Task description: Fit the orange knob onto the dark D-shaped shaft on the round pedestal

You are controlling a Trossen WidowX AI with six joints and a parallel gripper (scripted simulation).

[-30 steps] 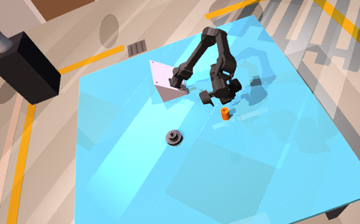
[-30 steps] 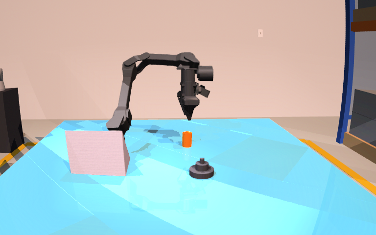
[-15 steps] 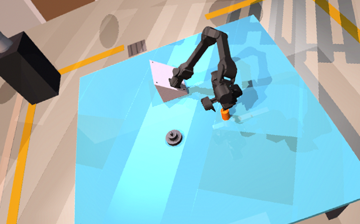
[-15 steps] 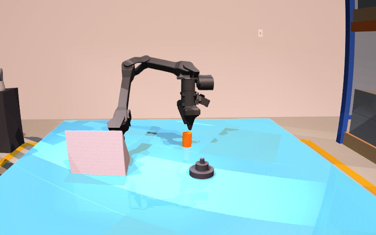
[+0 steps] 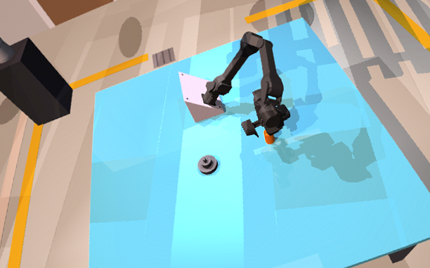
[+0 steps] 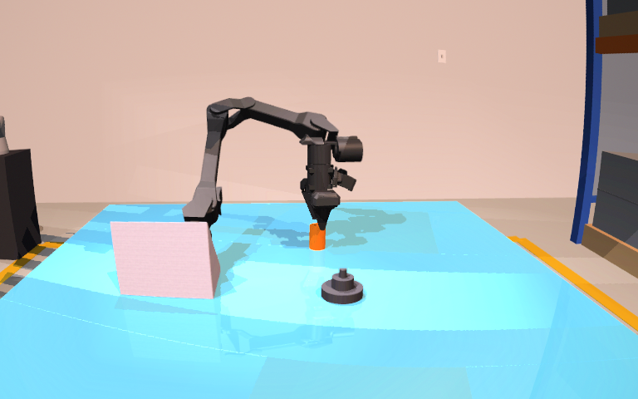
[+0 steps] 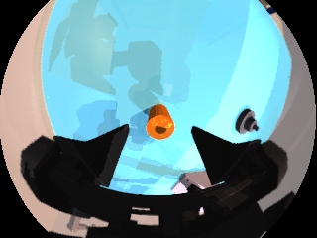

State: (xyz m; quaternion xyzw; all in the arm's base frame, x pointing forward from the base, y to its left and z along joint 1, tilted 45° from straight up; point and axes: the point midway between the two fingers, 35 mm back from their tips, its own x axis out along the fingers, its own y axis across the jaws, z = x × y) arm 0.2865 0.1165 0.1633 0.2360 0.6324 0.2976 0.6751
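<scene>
My gripper tip is 3 cm above the orange knob. Round my gripper tip: dark round pedestal: 2 cm ahead, 28 cm to the right, 3 cm below.
</scene>
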